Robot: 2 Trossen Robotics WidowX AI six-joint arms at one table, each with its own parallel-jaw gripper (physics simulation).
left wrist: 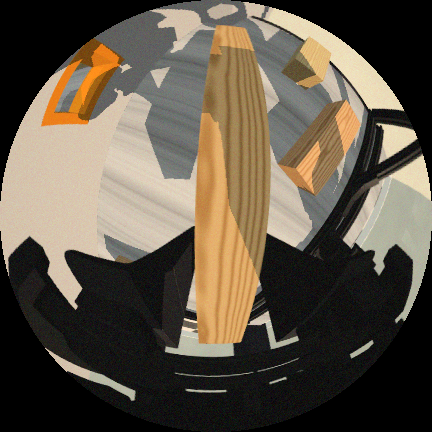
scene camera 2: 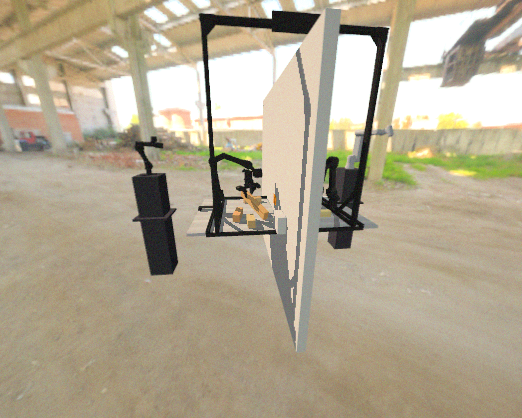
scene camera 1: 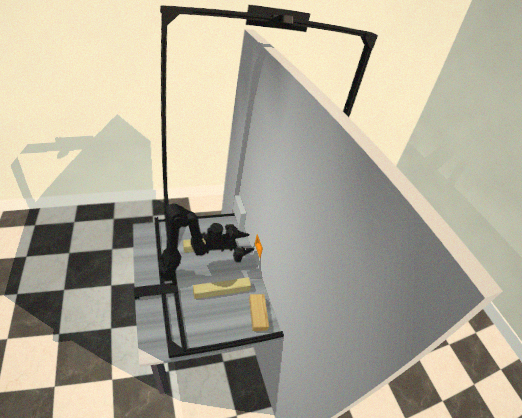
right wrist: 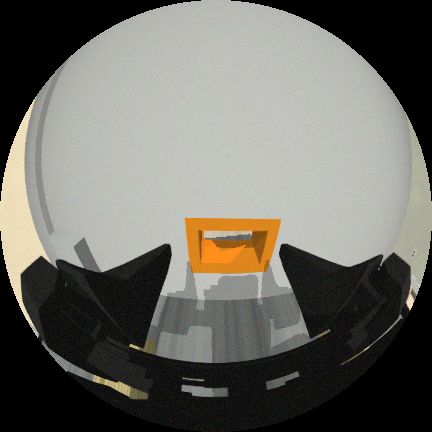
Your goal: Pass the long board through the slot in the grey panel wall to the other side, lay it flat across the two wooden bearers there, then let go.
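Frame: origin at the left arm's base, x ahead, y right, z down, level; centimetres.
Seen in the pictures: left gripper, fingertip midpoint: (left wrist: 224, 232) (scene camera 2: 248, 197); right gripper, fingertip midpoint: (scene camera 1: 251, 241) (right wrist: 227, 250); left arm's base, origin of the base link: (left wrist: 328, 244); right arm's base, origin of the base link: (scene camera 2: 332, 206) (scene camera 1: 167, 275).
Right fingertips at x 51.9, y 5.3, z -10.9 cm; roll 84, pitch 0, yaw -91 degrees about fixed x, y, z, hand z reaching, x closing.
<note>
Pixels of each thing's top centre, then the offset from my right fingertips to it. "pt": a spot on its surface instead.
- orange frame, middle of its top: (right wrist: 231, 208) (scene camera 1: 265, 240) (scene camera 2: 278, 195) dx -6.1, dy -0.9, dz -0.9 cm
- pale wooden bearer, middle of its top: (scene camera 1: 222, 285) dx +16.7, dy -15.9, dz +8.4 cm
- orange-brown block, middle of its top: (scene camera 1: 259, 310) dx +3.7, dy -30.6, dz +9.0 cm
- pale upright piece, surface spot: (scene camera 1: 240, 212) pt dx -0.7, dy +23.3, dz +3.2 cm
The long board (scene camera 2: 258, 207) (left wrist: 235, 150) is held between the fingers of my left gripper (scene camera 2: 248, 190) (left wrist: 224, 232), above the table. The grey panel wall (scene camera 1: 350, 225) (scene camera 2: 287, 135) (right wrist: 225, 125) stands upright; its slot has an orange frame (scene camera 1: 258, 246) (scene camera 2: 274, 200) (left wrist: 65, 120) (right wrist: 234, 224), at the upper left in the left wrist view, apart from the board. My right gripper (scene camera 1: 250, 242) (right wrist: 227, 250) is open and empty on the other side, facing the slot. There, one pale wooden bearer (scene camera 1: 222, 288) lies on the table; another (scene camera 1: 187, 246) is partly hidden by the right arm.
On the board's side lie loose wooden blocks (scene camera 2: 238, 215) (scene camera 2: 251, 221) (left wrist: 320, 147) (left wrist: 307, 65). On the right arm's side an orange-brown block (scene camera 1: 259, 312) lies near the wall. A pale upright piece (scene camera 1: 240, 212) stands at the wall. A black frame (scene camera 1: 164, 100) rises around the table.
</note>
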